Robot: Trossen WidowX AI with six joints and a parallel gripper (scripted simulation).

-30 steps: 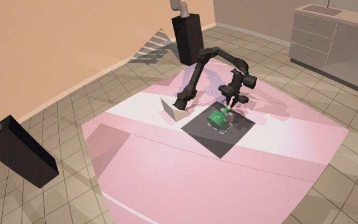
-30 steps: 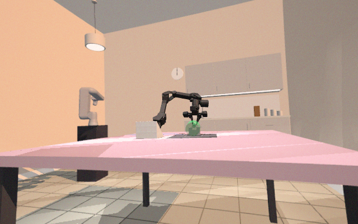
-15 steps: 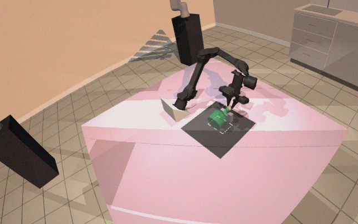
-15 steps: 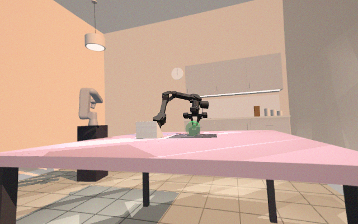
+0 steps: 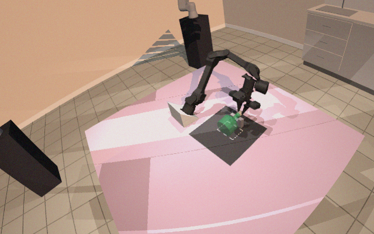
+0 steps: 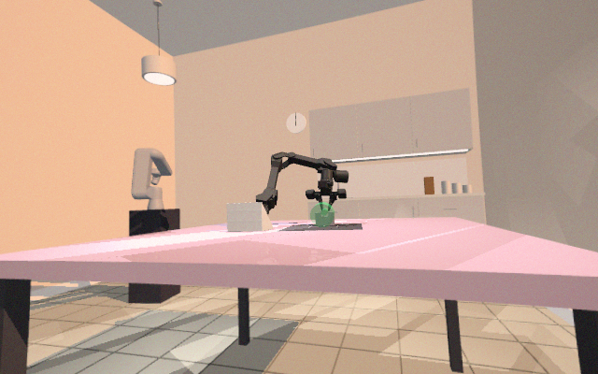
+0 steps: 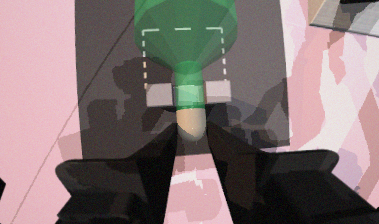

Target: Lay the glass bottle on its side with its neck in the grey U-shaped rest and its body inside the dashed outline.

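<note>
The green glass bottle lies 5 cm to the right of my gripper tip and 1 cm below it. From my gripper tip the other things lie so: dark mat 11 cm to the right, 6 cm below.
</note>
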